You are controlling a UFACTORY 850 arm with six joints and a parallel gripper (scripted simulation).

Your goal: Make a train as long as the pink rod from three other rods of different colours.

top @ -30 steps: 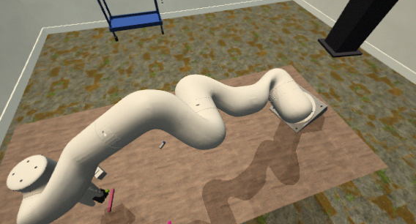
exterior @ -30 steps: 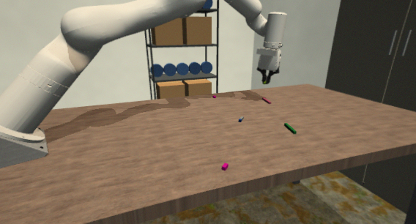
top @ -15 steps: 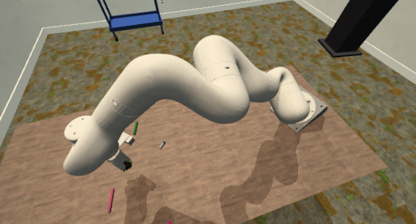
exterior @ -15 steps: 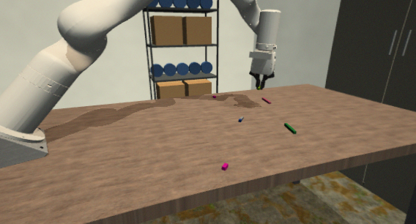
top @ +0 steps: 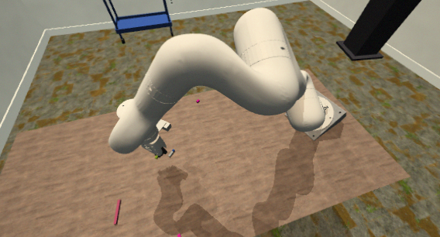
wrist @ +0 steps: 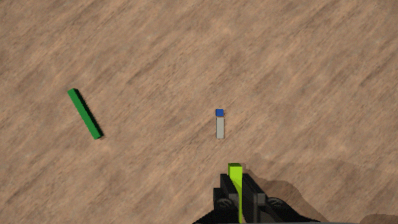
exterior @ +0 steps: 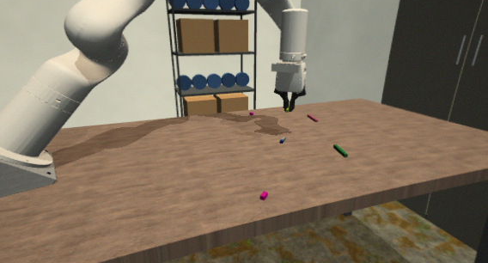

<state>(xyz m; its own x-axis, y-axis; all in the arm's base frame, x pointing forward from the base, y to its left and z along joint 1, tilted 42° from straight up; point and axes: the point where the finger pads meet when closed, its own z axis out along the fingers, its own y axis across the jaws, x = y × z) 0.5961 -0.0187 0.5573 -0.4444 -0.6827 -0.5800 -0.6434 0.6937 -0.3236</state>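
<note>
My hand is 120 mm above the grey rod, 40 mm to the left of it and 30 mm past it. From my hand the other things lie so: blue rod: 120 mm below, 60 mm to the right, 40 mm behind; then lime rod: 20 mm below; then green rod: 170 mm to the right, 120 mm below, 120 mm ahead.
</note>
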